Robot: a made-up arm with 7 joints.
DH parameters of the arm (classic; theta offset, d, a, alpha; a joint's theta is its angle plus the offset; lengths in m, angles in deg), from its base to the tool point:
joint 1: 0 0.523 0 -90
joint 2: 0 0 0 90
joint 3: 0 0.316 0.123 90
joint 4: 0 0 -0.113 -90
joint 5: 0 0.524 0 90
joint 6: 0 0 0.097 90
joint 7: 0 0 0 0
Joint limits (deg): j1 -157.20..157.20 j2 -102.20..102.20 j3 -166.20..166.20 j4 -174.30..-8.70 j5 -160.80..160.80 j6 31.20..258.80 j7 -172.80..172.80
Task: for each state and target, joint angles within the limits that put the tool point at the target. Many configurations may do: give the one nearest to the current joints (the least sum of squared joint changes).
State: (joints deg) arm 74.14 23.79 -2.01 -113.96 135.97 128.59 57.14
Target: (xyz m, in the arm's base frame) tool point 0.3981 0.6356 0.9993
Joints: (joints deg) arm 67.88 6.97 -8.09 -74.10 132.67 117.67 57.14
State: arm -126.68 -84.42 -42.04 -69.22 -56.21 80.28 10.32
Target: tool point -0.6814 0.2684 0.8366
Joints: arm -93.74 -79.75 -67.32 -102.78 -55.56 74.88 10.32
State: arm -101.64 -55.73 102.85 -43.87 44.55 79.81 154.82
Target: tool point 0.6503 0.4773 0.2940
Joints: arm -94.46 -68.05 121.70 -89.72 42.51 65.78 154.82
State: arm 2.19 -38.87 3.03 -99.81 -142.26 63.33 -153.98
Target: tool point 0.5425 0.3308 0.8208
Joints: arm 13.73 -21.04 17.87 -126.98 -141.84 67.44 -153.98
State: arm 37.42 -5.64 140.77 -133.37 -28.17 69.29 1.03
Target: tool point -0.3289 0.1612 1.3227
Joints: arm 29.74 37.95 155.85 -81.39 -28.66 78.82 1.03
